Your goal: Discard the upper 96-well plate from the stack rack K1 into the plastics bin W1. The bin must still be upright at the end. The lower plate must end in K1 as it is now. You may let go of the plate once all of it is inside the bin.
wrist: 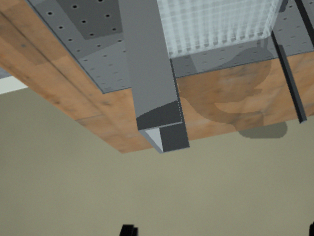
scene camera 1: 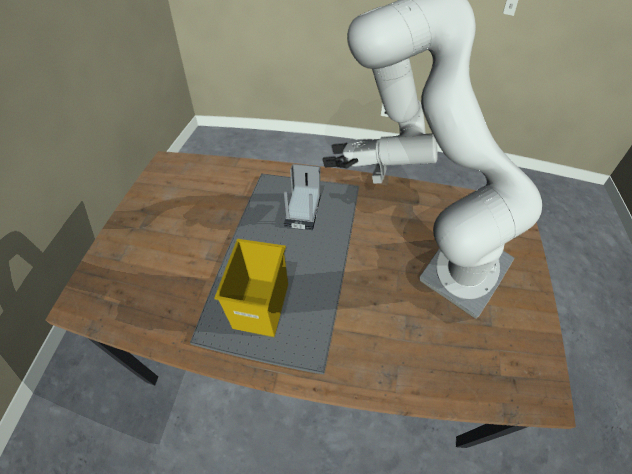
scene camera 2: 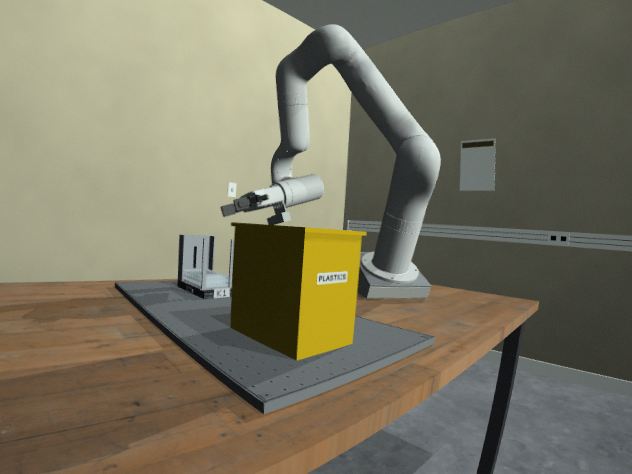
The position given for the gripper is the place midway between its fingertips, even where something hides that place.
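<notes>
The gripper is visible at [scene camera 1: 328,155] and also at [scene camera 2: 228,208].
</notes>
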